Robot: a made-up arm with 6 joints. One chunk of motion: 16 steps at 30 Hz.
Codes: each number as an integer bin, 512 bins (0 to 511) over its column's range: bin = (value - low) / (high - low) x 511, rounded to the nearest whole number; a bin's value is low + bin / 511 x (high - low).
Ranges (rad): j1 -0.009..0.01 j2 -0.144..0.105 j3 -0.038..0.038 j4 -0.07..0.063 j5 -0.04..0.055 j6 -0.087..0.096
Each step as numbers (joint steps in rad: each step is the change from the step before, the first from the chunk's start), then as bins.
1 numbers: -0.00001 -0.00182 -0.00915 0.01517 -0.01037 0.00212
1 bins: 242 292 194 327 159 249
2 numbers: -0.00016 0.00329 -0.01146 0.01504 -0.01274 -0.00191
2 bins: 238 302 178 327 147 238
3 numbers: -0.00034 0.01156 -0.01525 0.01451 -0.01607 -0.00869
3 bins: 233 319 153 325 129 219
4 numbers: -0.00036 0.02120 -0.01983 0.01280 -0.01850 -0.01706
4 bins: 232 339 122 318 116 195
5 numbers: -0.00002 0.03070 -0.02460 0.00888 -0.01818 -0.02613
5 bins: 242 359 90 303 117 170
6 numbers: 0.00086 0.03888 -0.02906 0.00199 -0.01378 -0.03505
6 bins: 265 375 60 277 141 145
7 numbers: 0.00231 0.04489 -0.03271 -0.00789 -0.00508 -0.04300
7 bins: 304 388 36 239 188 123
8 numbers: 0.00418 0.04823 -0.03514 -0.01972 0.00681 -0.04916
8 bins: 354 394 19 193 252 106
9 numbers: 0.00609 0.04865 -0.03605 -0.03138 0.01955 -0.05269
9 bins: 406 395 13 148 320 96
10 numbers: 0.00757 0.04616 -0.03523 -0.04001 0.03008 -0.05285
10 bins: 446 390 19 115 377 95
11 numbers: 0.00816 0.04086 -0.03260 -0.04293 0.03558 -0.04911
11 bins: 462 379 36 104 407 106
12 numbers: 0.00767 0.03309 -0.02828 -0.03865 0.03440 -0.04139
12 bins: 448 363 65 120 400 127
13 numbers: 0.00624 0.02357 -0.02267 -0.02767 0.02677 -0.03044
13 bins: 410 344 103 163 359 158
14 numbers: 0.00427 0.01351 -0.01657 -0.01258 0.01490 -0.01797
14 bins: 357 323 144 221 295 193
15 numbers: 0.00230 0.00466 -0.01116 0.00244 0.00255 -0.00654
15 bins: 304 305 180 278 229 225
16 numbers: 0.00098 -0.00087 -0.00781 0.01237 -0.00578 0.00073
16 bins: 268 294 203 316 184 245
